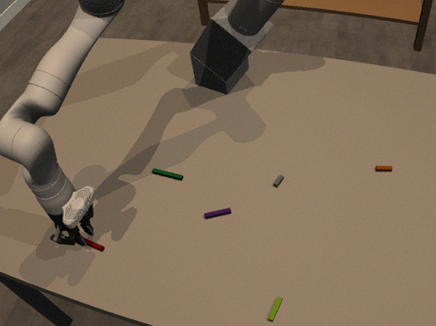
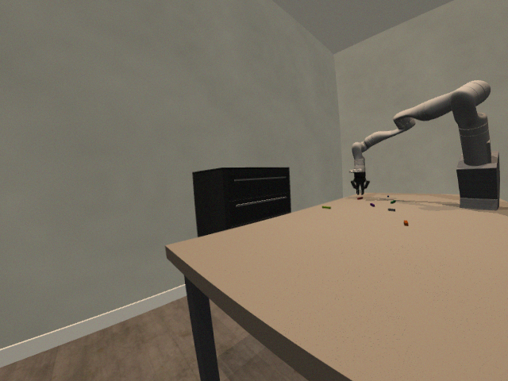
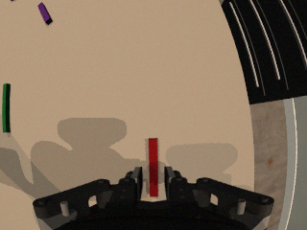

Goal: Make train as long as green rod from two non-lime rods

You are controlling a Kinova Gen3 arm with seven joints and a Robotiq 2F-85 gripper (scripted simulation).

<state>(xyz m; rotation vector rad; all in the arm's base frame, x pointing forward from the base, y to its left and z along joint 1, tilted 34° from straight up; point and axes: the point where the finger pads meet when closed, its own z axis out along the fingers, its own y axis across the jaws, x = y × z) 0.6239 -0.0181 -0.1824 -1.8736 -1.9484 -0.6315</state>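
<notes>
My gripper is now 4 cm above the red rod. The rest, counted from my hand: green rod 24 cm behind, 7 cm to the left, 4 cm below; then blue rod 12 cm behind, 19 cm to the right, 4 cm below; then purple rod 19 cm behind, 23 cm to the left, 4 cm below.
</notes>
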